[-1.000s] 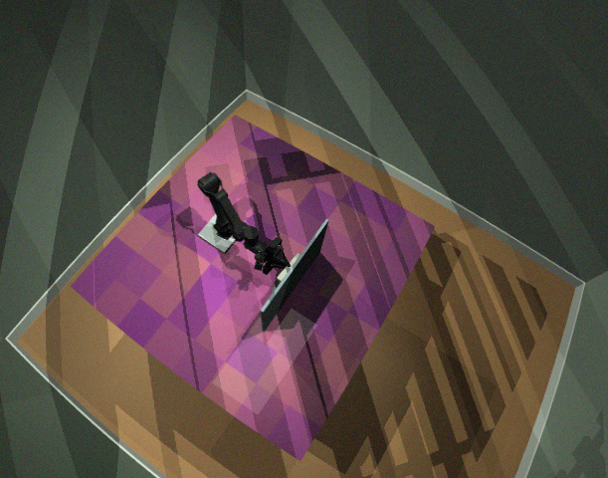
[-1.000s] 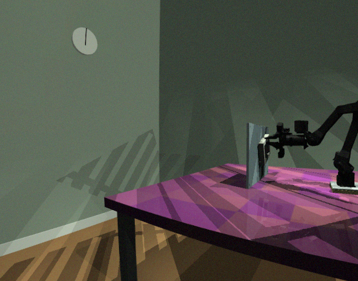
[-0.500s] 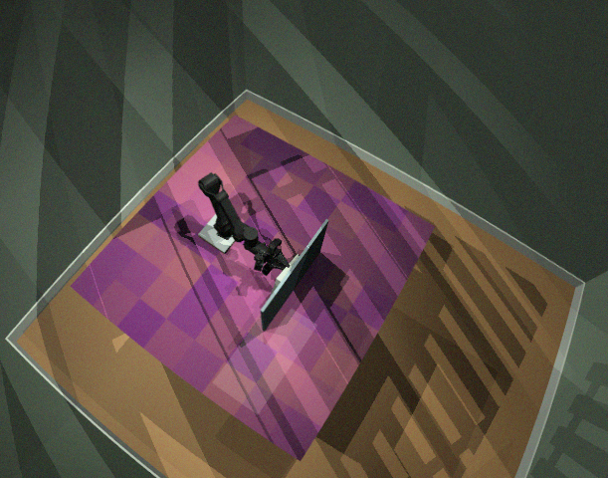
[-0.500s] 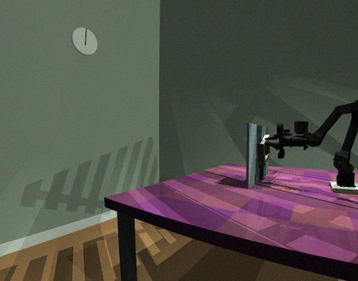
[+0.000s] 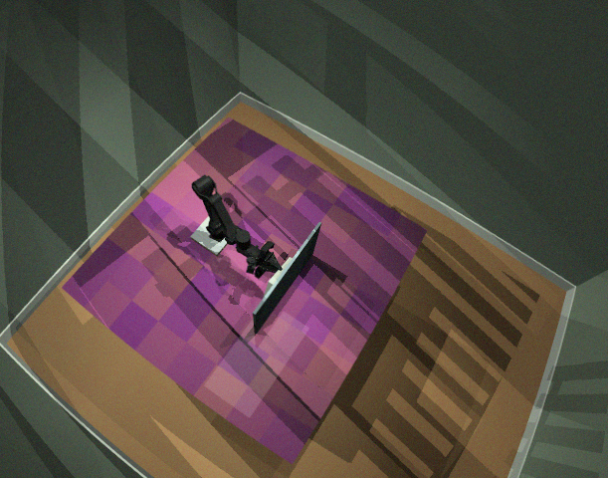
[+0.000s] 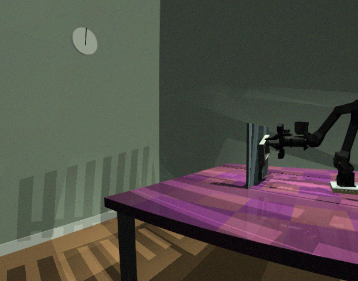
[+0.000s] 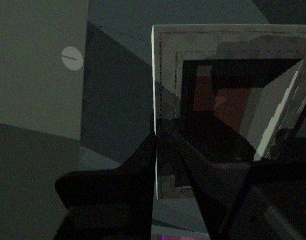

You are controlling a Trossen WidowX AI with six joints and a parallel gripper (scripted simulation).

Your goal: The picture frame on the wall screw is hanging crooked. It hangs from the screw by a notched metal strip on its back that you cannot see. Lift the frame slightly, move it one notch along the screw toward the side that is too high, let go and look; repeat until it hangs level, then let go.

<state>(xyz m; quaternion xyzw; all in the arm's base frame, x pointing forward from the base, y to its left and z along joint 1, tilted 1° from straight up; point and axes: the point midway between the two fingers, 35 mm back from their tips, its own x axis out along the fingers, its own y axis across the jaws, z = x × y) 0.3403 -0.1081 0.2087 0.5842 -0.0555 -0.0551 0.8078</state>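
Now: gripper tip 5 cm above the picture frame, 2 cm to the left of it and 1 cm short of it. From my gripper tip the other things lie so: wall panel (7 cm below, 2 cm ahead).
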